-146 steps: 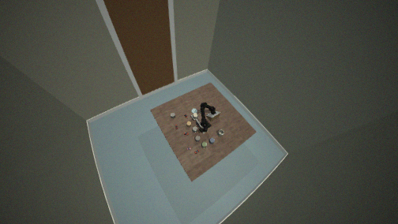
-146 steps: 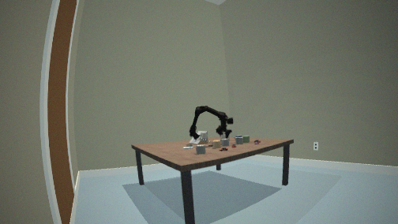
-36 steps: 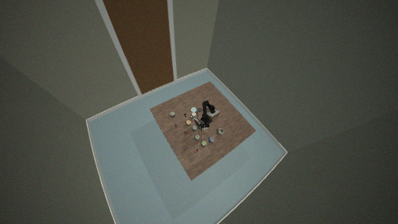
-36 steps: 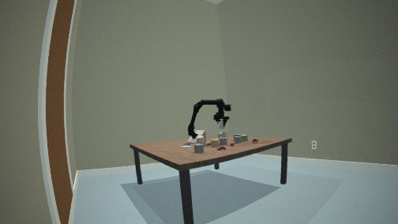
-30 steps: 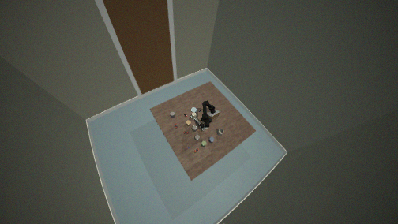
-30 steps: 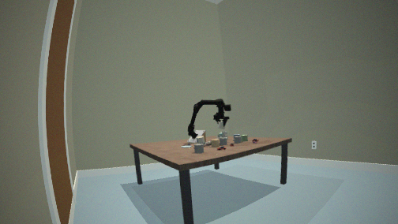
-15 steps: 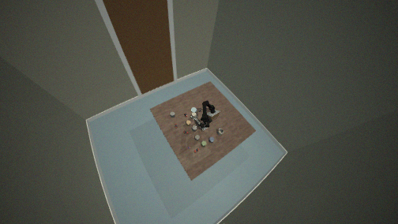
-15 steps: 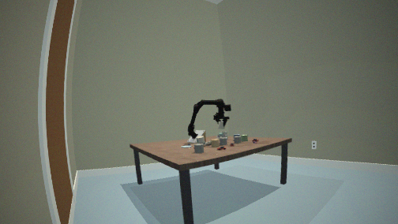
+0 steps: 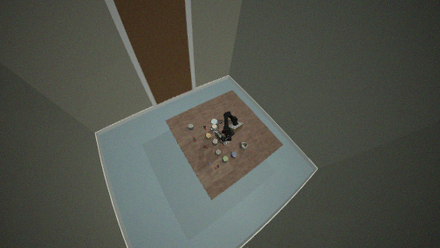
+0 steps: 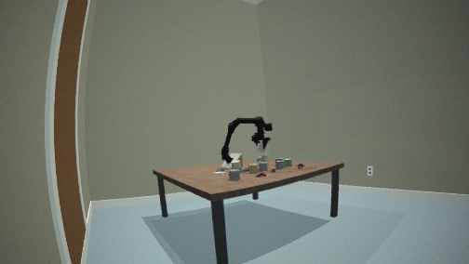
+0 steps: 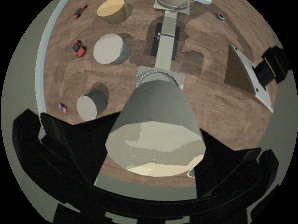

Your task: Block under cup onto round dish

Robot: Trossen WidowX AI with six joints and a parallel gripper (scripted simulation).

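Right now the pale green block is 10 mm to the right of my gripper tip and 80 mm below it. The rest, counted from my gripper tip: round dish: 60 mm behind, 390 mm to the right, 170 mm below.
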